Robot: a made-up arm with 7 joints. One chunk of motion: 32 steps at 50 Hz.
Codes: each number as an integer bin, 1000 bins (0 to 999) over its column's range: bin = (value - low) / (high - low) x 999, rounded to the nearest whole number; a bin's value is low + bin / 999 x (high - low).
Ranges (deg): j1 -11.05..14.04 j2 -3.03..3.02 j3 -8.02..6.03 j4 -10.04..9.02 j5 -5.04..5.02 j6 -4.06..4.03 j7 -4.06..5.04
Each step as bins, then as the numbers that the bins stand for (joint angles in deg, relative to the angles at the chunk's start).
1 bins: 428 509 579 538 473 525 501
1 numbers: -0.30 0.05 0.12 0.22 -0.28 0.19 0.50
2 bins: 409 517 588 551 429 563 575
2 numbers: -0.78 0.10 0.25 0.47 -0.72 0.50 1.18
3 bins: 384 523 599 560 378 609 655
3 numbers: -1.41 0.14 0.40 0.64 -1.23 0.87 1.91
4 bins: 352 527 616 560 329 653 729
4 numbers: -2.21 0.16 0.64 0.64 -1.73 1.23 2.58
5 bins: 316 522 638 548 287 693 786
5 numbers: -3.11 0.13 0.95 0.42 -2.15 1.55 3.10
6 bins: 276 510 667 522 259 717 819
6 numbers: -4.12 0.06 1.36 -0.08 -2.43 1.75 3.40
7 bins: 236 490 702 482 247 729 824
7 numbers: -5.12 -0.06 1.85 -0.84 -2.55 1.84 3.45
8 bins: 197 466 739 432 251 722 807
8 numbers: -6.10 -0.21 2.37 -1.80 -2.51 1.79 3.29
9 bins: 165 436 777 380 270 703 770
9 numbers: -6.91 -0.39 2.91 -2.79 -2.32 1.63 2.95
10 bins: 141 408 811 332 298 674 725
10 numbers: -7.51 -0.56 3.39 -3.71 -2.04 1.40 2.54
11 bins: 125 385 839 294 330 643 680
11 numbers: -7.91 -0.70 3.78 -4.43 -1.72 1.15 2.13
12 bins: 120 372 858 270 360 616 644
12 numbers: -8.04 -0.78 4.05 -4.89 -1.41 0.93 1.81
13 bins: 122 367 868 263 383 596 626
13 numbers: -7.99 -0.81 4.19 -5.02 -1.18 0.77 1.64
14 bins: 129 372 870 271 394 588 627
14 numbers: -7.81 -0.78 4.22 -4.87 -1.07 0.70 1.65
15 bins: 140 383 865 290 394 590 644
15 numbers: -7.53 -0.71 4.15 -4.51 -1.07 0.72 1.81
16 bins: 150 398 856 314 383 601 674
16 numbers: -7.28 -0.62 4.02 -4.05 -1.18 0.81 2.08
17 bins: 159 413 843 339 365 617 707
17 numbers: -7.06 -0.53 3.84 -3.57 -1.36 0.94 2.38
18 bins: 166 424 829 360 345 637 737
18 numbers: -6.88 -0.46 3.64 -3.17 -1.57 1.10 2.65
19 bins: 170 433 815 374 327 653 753
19 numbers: -6.78 -0.41 3.44 -2.90 -1.75 1.23 2.80
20 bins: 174 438 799 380 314 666 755
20 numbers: -6.68 -0.38 3.22 -2.79 -1.88 1.33 2.82
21 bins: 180 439 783 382 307 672 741
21 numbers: -6.53 -0.37 2.99 -2.75 -1.95 1.38 2.69
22 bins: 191 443 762 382 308 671 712
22 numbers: -6.25 -0.35 2.70 -2.75 -1.94 1.37 2.43
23 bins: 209 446 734 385 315 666 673
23 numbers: -5.80 -0.33 2.30 -2.69 -1.87 1.33 2.07
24 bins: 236 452 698 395 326 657 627
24 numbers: -5.12 -0.29 1.80 -2.50 -1.76 1.26 1.65
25 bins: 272 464 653 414 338 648 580
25 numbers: -4.22 -0.22 1.16 -2.14 -1.64 1.19 1.22
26 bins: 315 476 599 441 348 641 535
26 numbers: -3.14 -0.15 0.40 -1.63 -1.54 1.13 0.81
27 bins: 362 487 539 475 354 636 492
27 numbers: -1.96 -0.08 -0.44 -0.98 -1.48 1.09 0.42
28 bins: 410 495 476 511 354 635 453
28 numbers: -0.75 -0.03 -1.33 -0.29 -1.48 1.08 0.07
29 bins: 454 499 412 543 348 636 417
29 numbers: 0.35 -0.01 -2.23 0.32 -1.54 1.09 -0.26
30 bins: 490 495 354 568 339 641 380
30 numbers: 1.26 -0.03 -3.04 0.80 -1.63 1.13 -0.60
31 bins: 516 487 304 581 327 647 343
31 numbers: 1.91 -0.08 -3.74 1.04 -1.75 1.18 -0.94
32 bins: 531 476 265 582 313 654 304
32 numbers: 2.29 -0.15 -4.29 1.06 -1.89 1.24 -1.29
